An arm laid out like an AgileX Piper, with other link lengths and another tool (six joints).
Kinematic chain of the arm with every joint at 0, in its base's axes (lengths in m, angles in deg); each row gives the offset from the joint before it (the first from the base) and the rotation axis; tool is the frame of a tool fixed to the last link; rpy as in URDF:
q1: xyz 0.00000 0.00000 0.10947 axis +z
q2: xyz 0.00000 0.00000 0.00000 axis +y
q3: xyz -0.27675 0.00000 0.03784 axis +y
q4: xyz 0.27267 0.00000 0.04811 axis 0.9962 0 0.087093
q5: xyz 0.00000 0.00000 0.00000 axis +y
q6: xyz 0.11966 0.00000 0.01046 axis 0.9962 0 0.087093
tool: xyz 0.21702 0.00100 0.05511 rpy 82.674 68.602 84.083
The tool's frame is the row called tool.
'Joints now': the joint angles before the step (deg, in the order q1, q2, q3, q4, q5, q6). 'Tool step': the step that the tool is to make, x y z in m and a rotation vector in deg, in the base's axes. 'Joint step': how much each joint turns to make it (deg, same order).
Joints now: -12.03 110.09 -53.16 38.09 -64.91 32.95
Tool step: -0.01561 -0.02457 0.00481 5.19 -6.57 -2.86
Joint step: -1.44 0.00 -1.84 2.68 0.00 5.95
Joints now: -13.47 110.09 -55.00 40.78 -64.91 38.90
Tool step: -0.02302 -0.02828 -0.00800 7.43 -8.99 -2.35
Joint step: -2.53 0.01 -0.16 1.32 -0.11 10.95
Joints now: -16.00 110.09 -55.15 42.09 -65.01 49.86
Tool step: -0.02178 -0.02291 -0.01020 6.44 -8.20 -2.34
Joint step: -2.11 0.00 0.00 1.63 0.00 9.63
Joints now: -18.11 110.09 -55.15 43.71 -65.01 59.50
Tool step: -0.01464 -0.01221 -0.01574 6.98 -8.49 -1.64
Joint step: -0.82 0.00 0.00 2.49 0.54 9.72
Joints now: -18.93 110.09 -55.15 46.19 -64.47 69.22
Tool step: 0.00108 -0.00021 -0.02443 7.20 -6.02 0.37
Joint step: 0.00 0.00 0.00 1.71 2.80 8.06
